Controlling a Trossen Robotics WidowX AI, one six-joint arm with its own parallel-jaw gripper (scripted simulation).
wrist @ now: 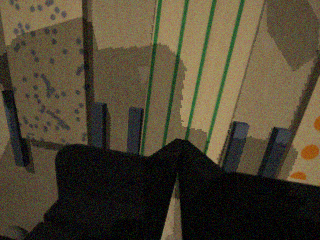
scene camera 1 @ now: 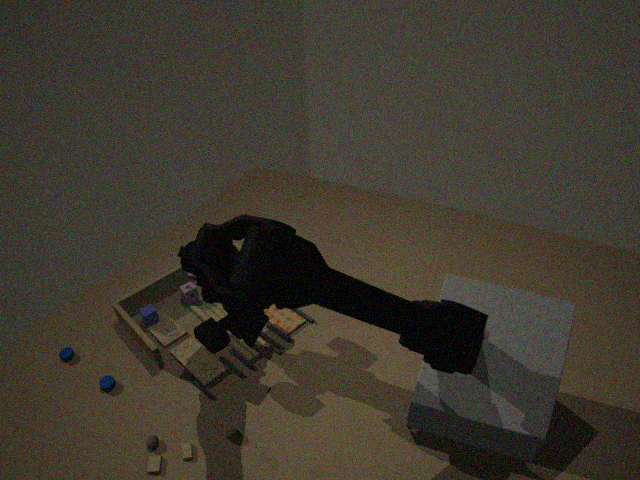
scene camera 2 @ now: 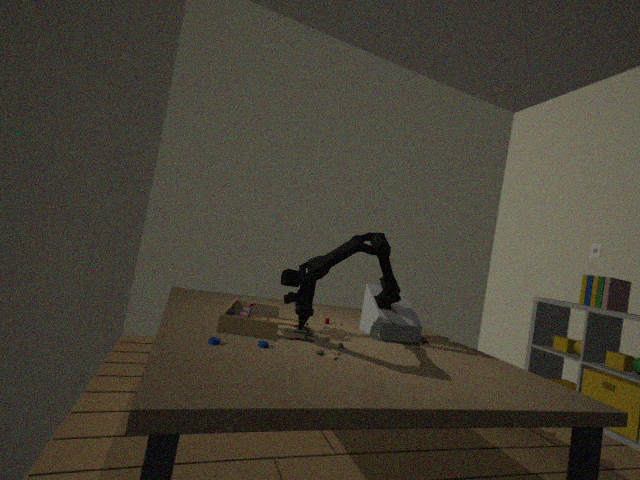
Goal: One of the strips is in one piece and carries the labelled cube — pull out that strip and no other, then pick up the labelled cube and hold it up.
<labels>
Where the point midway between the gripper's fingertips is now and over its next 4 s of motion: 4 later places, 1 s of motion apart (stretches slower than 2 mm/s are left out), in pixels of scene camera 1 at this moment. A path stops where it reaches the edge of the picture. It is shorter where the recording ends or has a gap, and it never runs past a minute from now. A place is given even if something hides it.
My gripper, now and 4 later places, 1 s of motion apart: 250, 345; 255, 349; 270, 362; 286, 374; 302, 388
</labels>
